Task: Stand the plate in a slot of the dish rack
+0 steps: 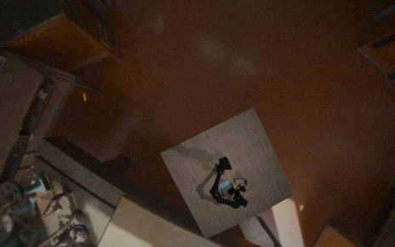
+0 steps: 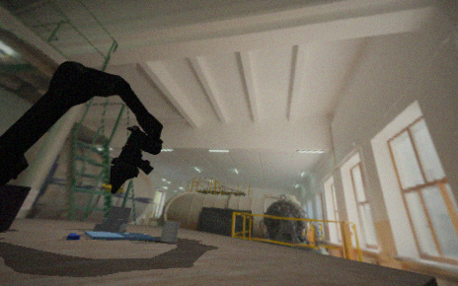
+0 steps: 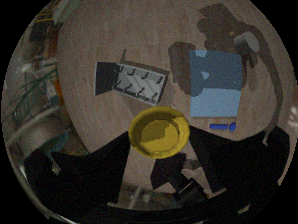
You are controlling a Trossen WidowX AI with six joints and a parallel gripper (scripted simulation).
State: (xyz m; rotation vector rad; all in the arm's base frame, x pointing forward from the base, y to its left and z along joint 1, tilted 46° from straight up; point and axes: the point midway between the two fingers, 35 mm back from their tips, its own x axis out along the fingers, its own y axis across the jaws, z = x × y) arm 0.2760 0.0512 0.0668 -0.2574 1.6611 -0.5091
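Right now the dish rack is 60 mm ahead of my gripper tip, 70 mm to the left of it and 100 mm below it. The rest, counted from my gripper tip: blue spoon 80 mm behind, 150 mm to the right, 120 mm below; then blue mat 30 mm ahead, 120 mm to the right, 120 mm below; then yellow plate 10 mm above.
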